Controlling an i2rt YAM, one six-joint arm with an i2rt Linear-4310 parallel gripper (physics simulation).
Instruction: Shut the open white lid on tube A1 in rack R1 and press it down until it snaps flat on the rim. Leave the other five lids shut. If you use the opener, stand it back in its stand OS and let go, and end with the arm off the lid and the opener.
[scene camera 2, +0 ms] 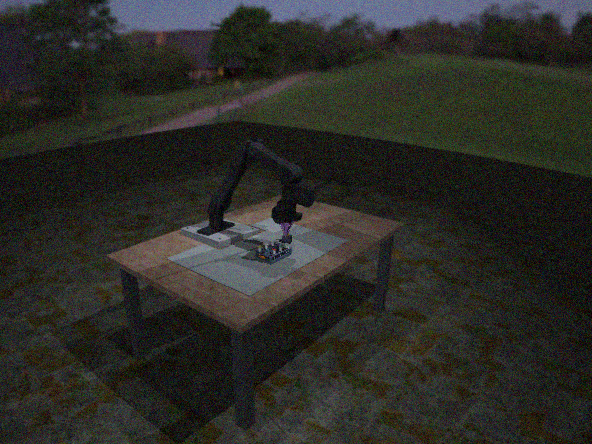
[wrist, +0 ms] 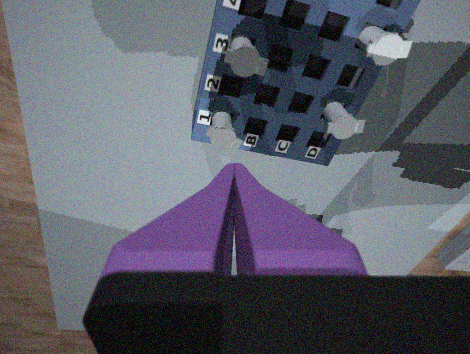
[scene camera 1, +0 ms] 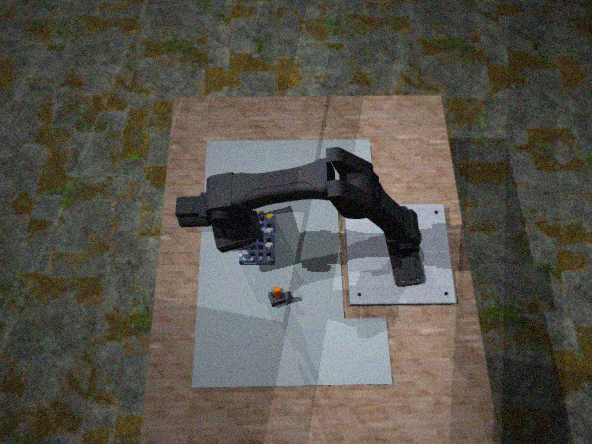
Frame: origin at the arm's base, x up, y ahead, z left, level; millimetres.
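Where they show: gripper, between the fingertips: (scene camera 2: 286, 236) (wrist: 234, 176) (scene camera 1: 244, 246); arm's base, origin of its link: (scene camera 2: 216, 228) (scene camera 1: 401, 245).
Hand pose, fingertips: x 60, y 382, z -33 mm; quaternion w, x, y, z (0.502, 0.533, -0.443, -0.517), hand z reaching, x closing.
Each offset is from my fingertips to the centre of the thing. "pt": to the spot under its first point. Level surfaces: height alone.
Rack R1 @[dy -34, dx -56, dz -46 mm] (scene camera 1: 250, 262) (scene camera 2: 274, 259) (wrist: 295, 82) is a blue block of square holes on the mat, partly hidden by the arm in the first scene view. In the wrist view, tube A1 @[pt dy +3, dx -41, dz -4 mm] (wrist: 222, 120) stands in the corner hole. Its pale lid @[dy +3, dx -32, dz +1 mm] (wrist: 223, 140) appears to lie over the tube's mouth; whether it is snapped flat I cannot tell. My gripper (wrist: 234, 176) (scene camera 2: 286, 236) is shut and empty. Its purple fingertips show just beside the A1 lid; contact is not clear. The orange opener @[dy -60, dx -34, dz +116 mm] (scene camera 1: 277, 291) stands in its dark stand (scene camera 1: 286, 300), away from the gripper.
Other capped tubes stand at A3 @[dy -4, dx -34, dz -37 mm] (wrist: 245, 60), D1 @[dy -58, dx -34, dz -9 mm] (wrist: 342, 122) and D3 @[dy -64, dx -34, dz -47 mm] (wrist: 385, 47), with lids that look shut. The grey mat @[dx -80 mm] (scene camera 1: 235, 345) lies on the wooden table @[dx -83 mm] (scene camera 1: 200, 415). The arm's base plate (scene camera 1: 375, 295) is at the right in the first scene view.
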